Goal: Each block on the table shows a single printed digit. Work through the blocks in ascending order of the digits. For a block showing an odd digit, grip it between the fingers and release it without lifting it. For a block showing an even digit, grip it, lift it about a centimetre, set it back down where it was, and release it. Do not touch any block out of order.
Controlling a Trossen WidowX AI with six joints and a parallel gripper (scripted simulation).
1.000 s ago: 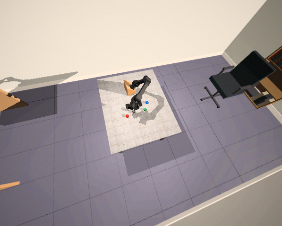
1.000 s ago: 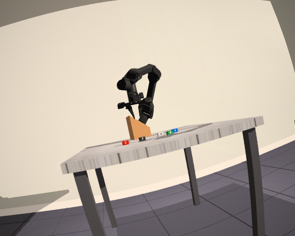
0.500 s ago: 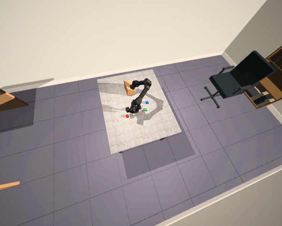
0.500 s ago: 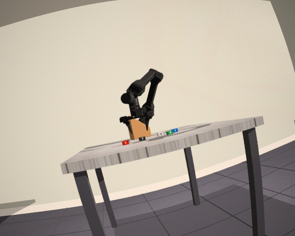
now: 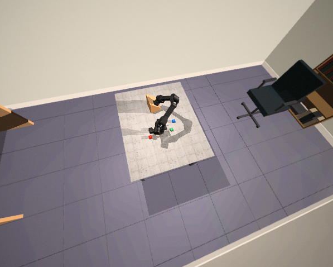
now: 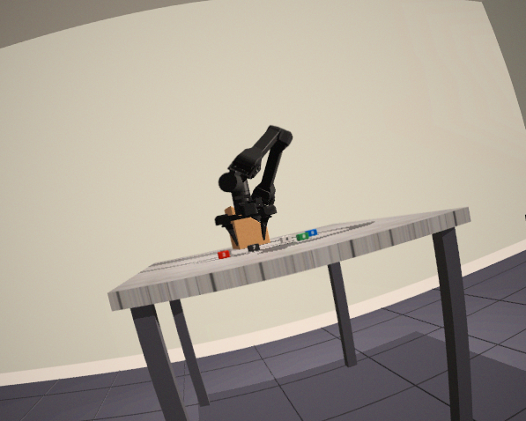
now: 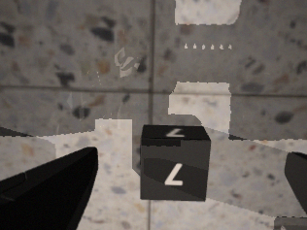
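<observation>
My gripper tip is 2 cm above the dark block, 1 cm to the right of it and 1 cm past it. The rest, counted from my gripper tip: red block: 9 cm to the right, 3 cm ahead, 2 cm below; then green block: 16 cm to the left, 2 cm below; then white block: 13 cm to the left, 8 cm behind, 2 cm below.
</observation>
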